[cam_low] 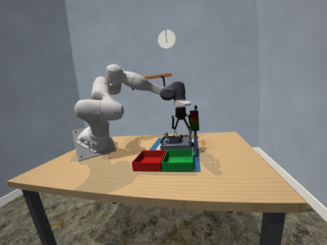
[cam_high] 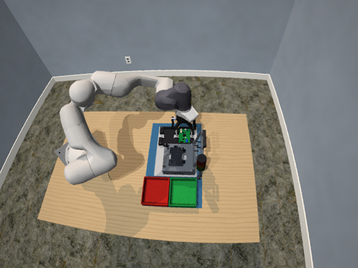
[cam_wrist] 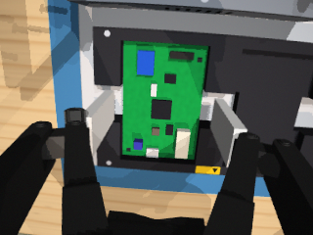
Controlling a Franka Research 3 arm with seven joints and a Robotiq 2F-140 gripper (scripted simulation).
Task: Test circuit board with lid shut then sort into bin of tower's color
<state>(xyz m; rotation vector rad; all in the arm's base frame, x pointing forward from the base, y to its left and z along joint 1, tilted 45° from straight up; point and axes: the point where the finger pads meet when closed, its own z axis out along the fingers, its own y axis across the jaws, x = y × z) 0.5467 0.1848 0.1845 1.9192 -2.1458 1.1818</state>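
The green circuit board lies 40 mm below my hand. From my hand the other things lie so: tester plate 70 mm behind, 150 mm to the right, 10 mm above; clear lid 40 mm ahead, 190 mm to the right, 130 mm above; green bin 90 mm behind, 360 mm to the right, 40 mm below.
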